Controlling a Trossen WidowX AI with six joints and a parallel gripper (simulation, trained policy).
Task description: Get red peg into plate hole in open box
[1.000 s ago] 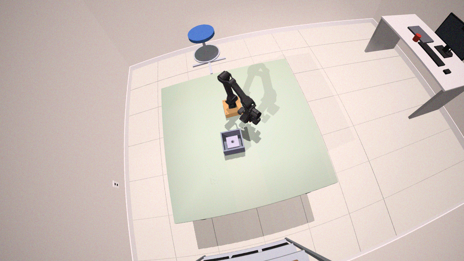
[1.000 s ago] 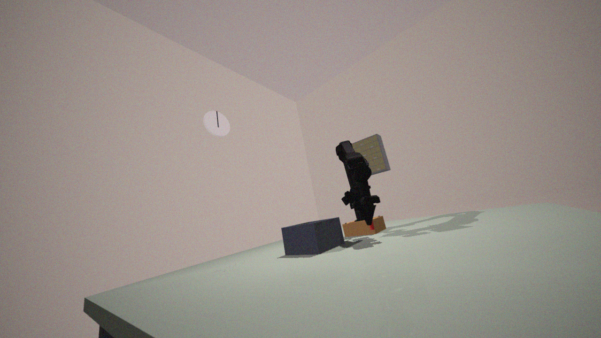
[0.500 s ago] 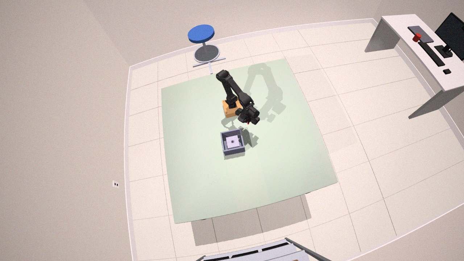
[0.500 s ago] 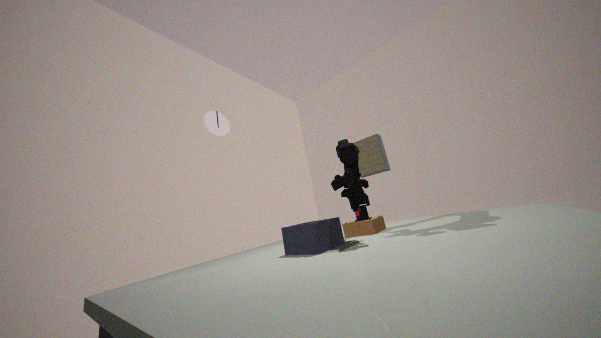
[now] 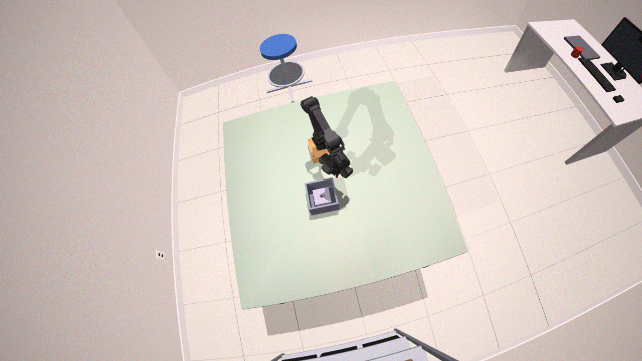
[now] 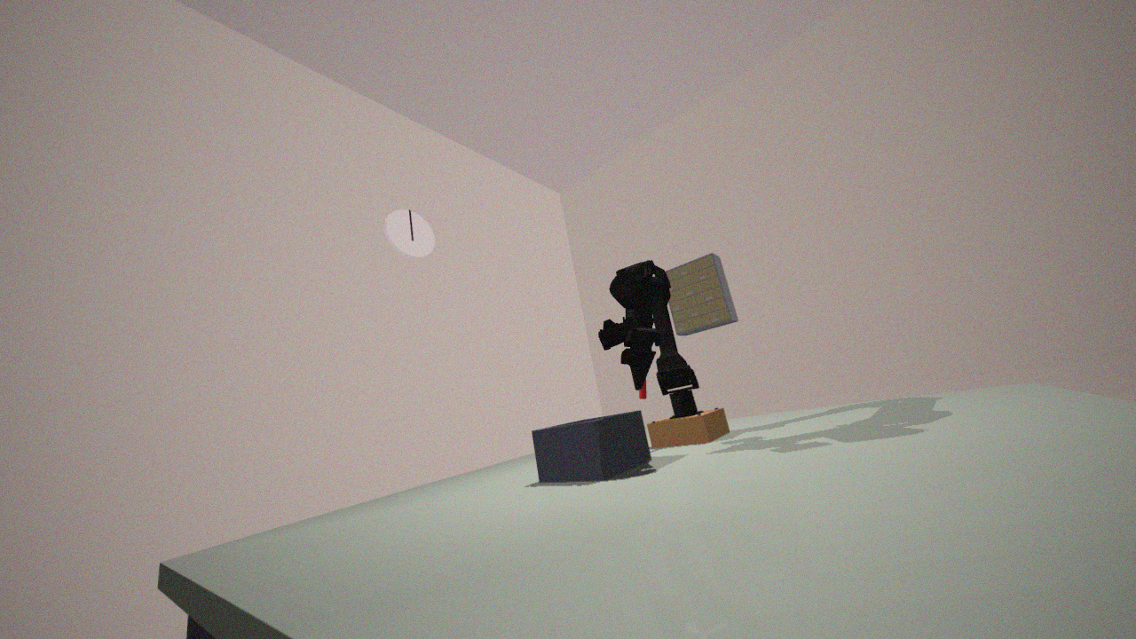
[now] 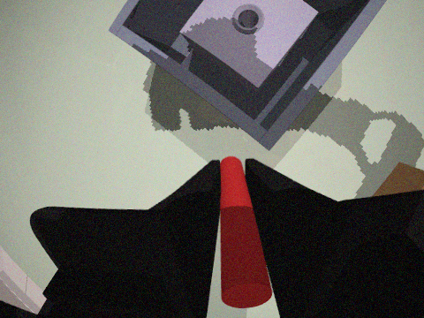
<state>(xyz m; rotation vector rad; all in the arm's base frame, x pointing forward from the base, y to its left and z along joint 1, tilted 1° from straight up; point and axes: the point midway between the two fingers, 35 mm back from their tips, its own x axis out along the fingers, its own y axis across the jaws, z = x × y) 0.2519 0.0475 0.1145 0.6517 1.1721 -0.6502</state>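
My gripper tip is 6 cm short of the pale plate, 10 cm to the left of it and 9 cm above it. From my gripper tip the other things lie so: dark box: 6 cm ahead, 10 cm to the right, 11 cm below; red peg: 1 cm behind, 1 cm to the left, 2 cm above.
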